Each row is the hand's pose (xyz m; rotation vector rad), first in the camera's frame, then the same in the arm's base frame.
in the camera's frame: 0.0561 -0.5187 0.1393 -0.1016 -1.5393 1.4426
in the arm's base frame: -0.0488 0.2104 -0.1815 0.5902 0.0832 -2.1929
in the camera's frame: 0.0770 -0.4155 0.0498 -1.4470 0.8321 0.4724
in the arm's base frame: 0.0572 0.1767 -0.2635 2.6306 0.9210 0.2115
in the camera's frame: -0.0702 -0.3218 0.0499 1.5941 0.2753 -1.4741
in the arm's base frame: 0.0518 0.0030 -0.2795 0.1782 -0.3949 0.4352
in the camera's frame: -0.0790 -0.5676 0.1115 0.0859 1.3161 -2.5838
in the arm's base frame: -0.0468 0.1122 -0.0730 0.0705 -1.0386 -1.1781
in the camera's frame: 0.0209 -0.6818 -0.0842 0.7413 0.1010 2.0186
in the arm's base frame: 0.1409 0.2442 0.0201 1.6806 -1.6503 -1.8989
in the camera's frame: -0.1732 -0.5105 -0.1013 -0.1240 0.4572 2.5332
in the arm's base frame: 0.1579 -0.0078 -0.0393 1.6870 -1.4298 -0.8749
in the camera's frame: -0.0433 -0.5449 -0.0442 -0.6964 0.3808 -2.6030
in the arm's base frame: 0.1139 0.1258 -0.0785 0.1559 -1.9554 -0.9840
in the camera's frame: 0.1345 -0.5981 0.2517 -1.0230 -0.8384 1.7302
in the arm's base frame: -0.1605 0.3219 -0.1692 1.2471 0.1090 -1.2764
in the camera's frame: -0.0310 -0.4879 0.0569 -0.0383 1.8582 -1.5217
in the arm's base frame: 0.0251 0.1151 -0.1534 -0.8948 -0.6546 -1.1078
